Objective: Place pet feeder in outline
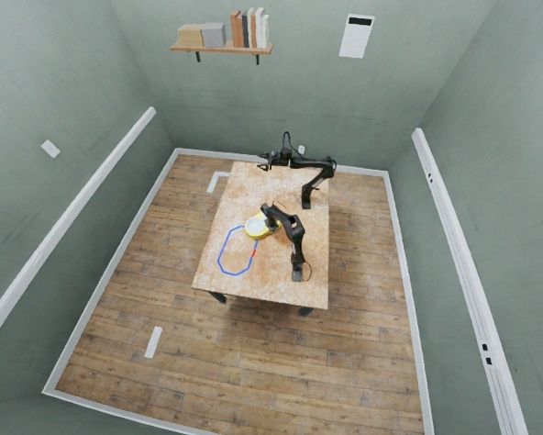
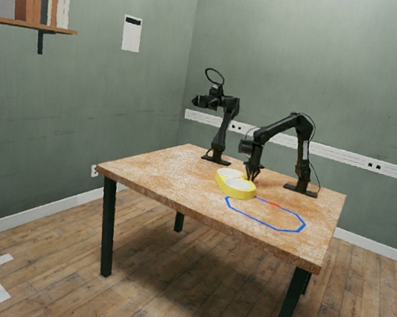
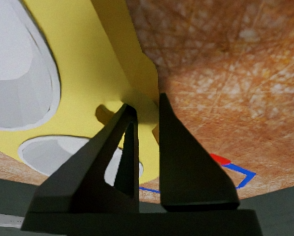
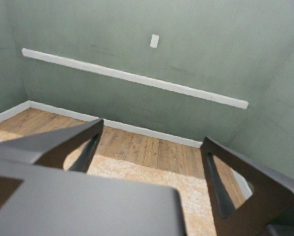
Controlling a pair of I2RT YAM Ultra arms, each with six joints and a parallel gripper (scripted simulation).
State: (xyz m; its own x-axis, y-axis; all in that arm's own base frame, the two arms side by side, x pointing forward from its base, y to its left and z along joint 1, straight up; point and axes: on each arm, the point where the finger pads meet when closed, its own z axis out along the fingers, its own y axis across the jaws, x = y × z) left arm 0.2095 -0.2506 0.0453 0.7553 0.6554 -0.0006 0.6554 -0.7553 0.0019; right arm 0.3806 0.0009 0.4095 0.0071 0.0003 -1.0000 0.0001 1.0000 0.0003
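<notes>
My left gripper is now 60 mm to the left of the pet feeder, 60 mm short of it and 20 mm above it. Also, from my left hand: steel bowl: 120 mm ahead, 10 mm to the right, 10 mm below; then taped outline: 200 mm ahead, 180 mm to the left, 40 mm below.
</notes>
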